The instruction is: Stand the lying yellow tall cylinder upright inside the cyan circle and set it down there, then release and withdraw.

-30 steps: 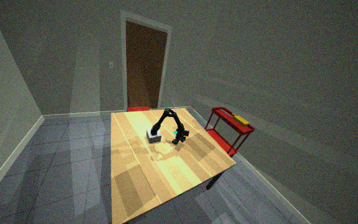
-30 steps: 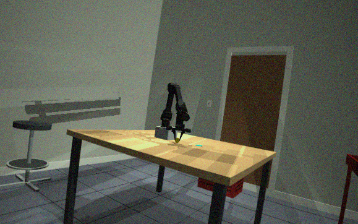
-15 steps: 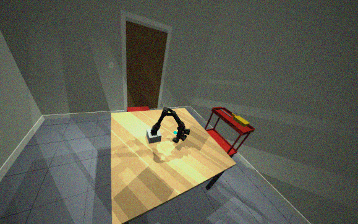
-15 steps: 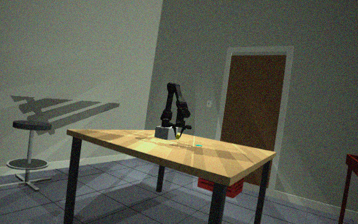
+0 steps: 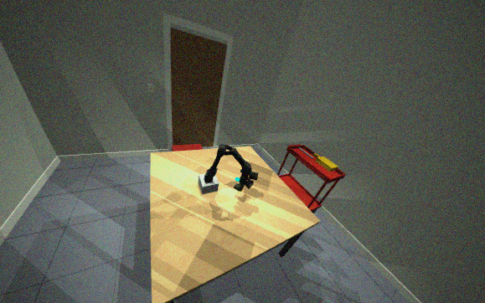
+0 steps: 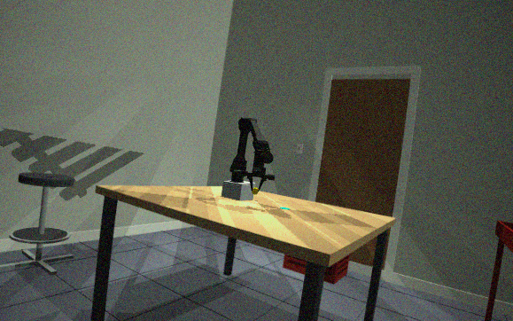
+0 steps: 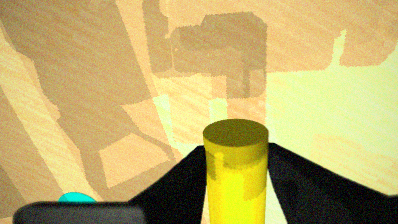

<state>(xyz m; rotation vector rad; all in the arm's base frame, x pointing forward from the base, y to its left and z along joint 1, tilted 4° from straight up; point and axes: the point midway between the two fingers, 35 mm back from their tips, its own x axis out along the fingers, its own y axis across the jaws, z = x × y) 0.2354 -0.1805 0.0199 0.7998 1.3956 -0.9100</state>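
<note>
My gripper tip is now 20 cm to the right of the cyan circle, 10 cm short of it and 8 cm above it. Also, from my gripper tip: yellow tall cylinder: 2 cm to the left, 1 cm behind.
</note>
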